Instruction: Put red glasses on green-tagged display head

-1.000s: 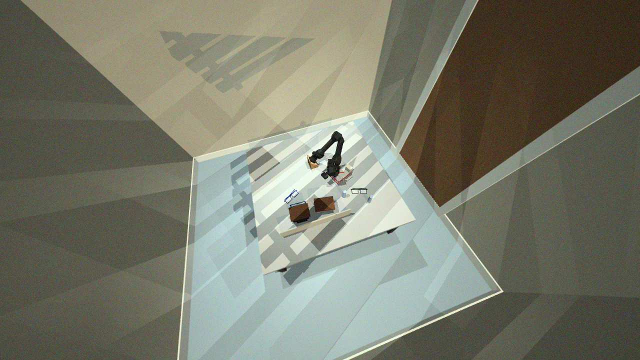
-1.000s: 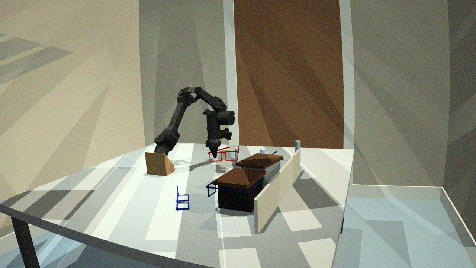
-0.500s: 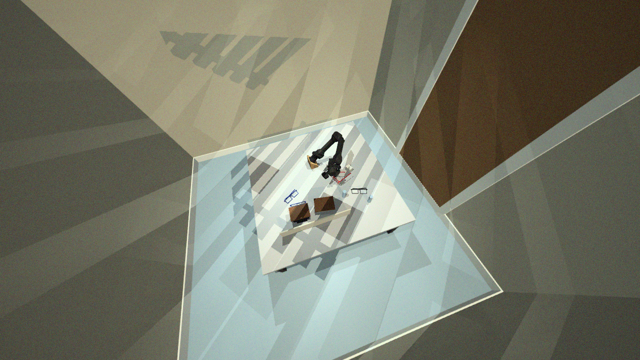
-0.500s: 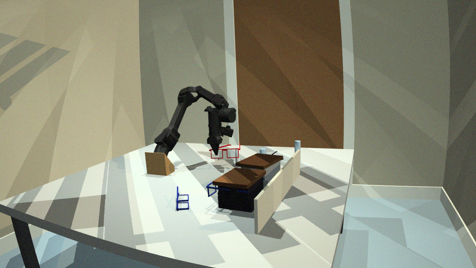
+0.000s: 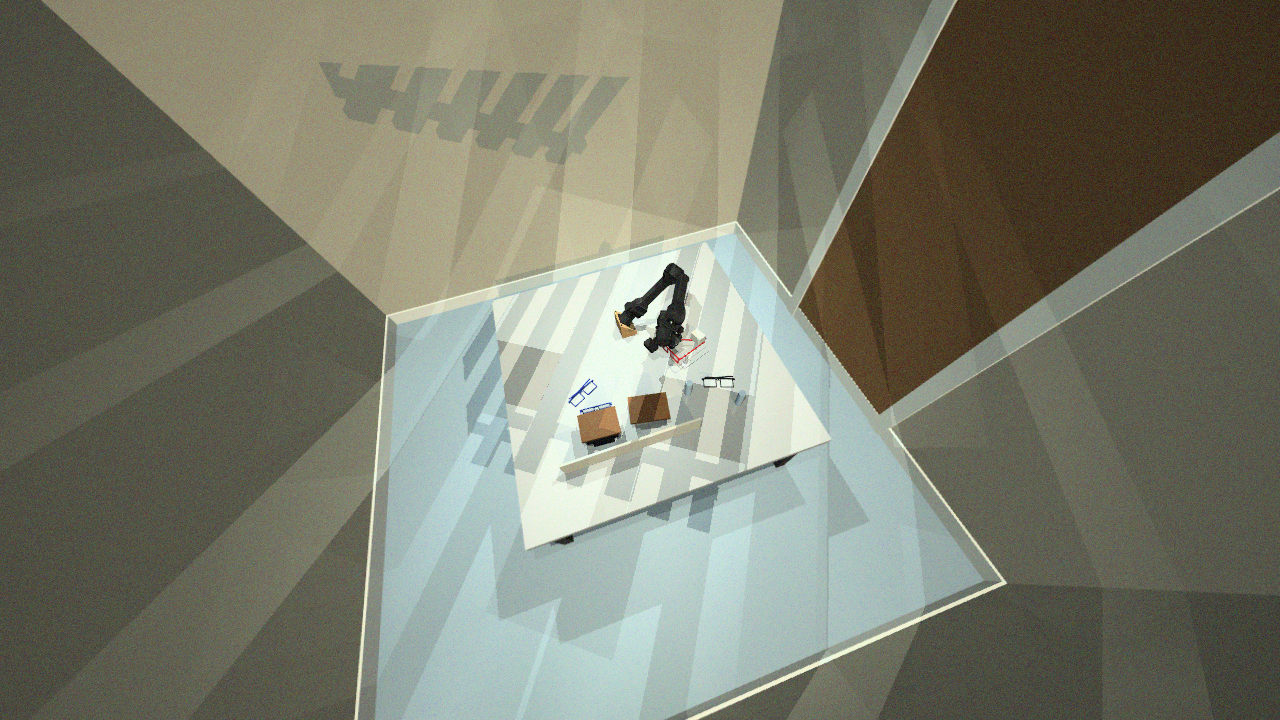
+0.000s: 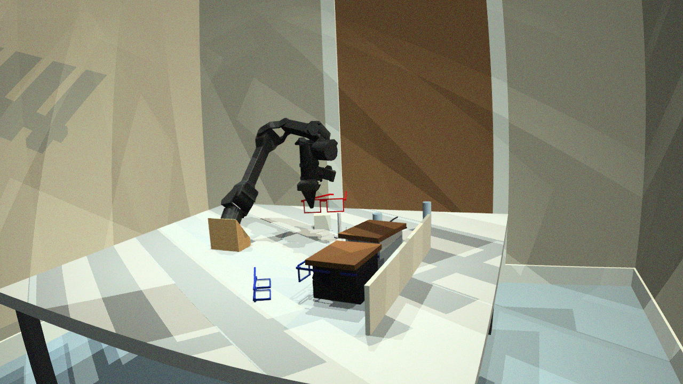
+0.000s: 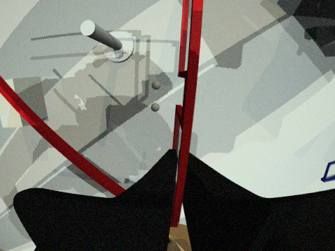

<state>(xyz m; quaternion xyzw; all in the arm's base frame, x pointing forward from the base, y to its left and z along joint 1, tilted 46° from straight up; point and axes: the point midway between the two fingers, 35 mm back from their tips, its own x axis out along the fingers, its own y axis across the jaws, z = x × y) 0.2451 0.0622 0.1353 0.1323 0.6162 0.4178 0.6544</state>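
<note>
The thin post is 100 mm to the left of my gripper tip, 90 mm below it and 50 mm ahead of it. Round my gripper tip: display head 240 mm ahead, 140 mm to the right, 60 mm below; beige board 390 mm ahead, 250 mm to the right, 60 mm below.
</note>
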